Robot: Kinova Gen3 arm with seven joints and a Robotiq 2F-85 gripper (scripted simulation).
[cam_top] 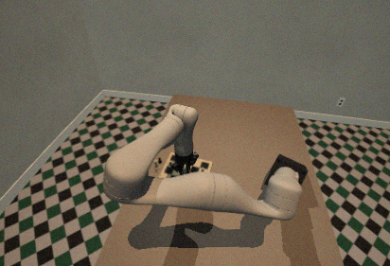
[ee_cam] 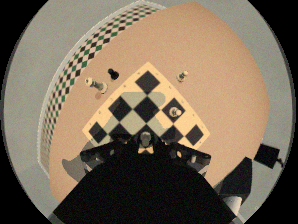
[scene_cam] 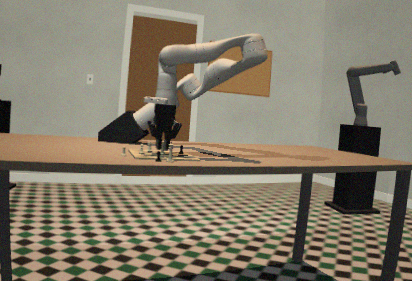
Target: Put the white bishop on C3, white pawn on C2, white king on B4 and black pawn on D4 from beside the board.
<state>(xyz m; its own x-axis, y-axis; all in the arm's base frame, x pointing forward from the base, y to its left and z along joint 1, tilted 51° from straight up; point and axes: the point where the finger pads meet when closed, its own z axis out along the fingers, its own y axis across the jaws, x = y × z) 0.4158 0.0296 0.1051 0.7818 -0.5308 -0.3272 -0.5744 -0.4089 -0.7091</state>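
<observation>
The chessboard lies 40 mm below my hand.
</observation>
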